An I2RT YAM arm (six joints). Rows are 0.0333 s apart.
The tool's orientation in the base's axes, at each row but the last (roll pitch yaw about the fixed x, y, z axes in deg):
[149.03 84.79 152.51]
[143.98 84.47 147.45]
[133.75 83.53 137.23]
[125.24 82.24 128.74]
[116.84 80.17 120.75]
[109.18 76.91 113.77]
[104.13 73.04 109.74]
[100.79 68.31 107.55]
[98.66 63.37 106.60]
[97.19 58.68 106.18]
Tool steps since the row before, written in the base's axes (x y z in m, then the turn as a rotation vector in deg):
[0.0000 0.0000 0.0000 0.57 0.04 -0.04]
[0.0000 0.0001 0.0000 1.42 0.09 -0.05]
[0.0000 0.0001 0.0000 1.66 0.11 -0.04]
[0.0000 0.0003 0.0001 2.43 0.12 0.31]
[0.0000 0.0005 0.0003 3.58 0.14 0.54]
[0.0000 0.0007 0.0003 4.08 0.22 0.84]
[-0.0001 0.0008 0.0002 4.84 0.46 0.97]
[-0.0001 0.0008 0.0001 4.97 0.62 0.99]
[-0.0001 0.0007 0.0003 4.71 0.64 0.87]
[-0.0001 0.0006 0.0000 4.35 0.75 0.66]
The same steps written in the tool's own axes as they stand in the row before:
[0.0000 0.0000 0.0000 0.00 0.00 0.57]
[0.0000 0.0001 0.0000 -0.06 0.00 1.42]
[0.0000 0.0001 0.0000 -0.09 0.01 1.66]
[-0.0001 0.0003 0.0000 -0.50 0.02 2.40]
[-0.0002 0.0005 0.0000 -0.82 0.00 3.53]
[-0.0001 0.0007 0.0000 -1.15 0.11 4.01]
[0.0000 0.0008 0.0000 -1.28 0.31 4.78]
[0.0002 0.0008 0.0000 -1.26 0.45 4.93]
[0.0000 0.0008 0.0000 -1.11 0.45 4.68]
[0.0003 0.0005 0.0000 -0.82 0.47 4.36]

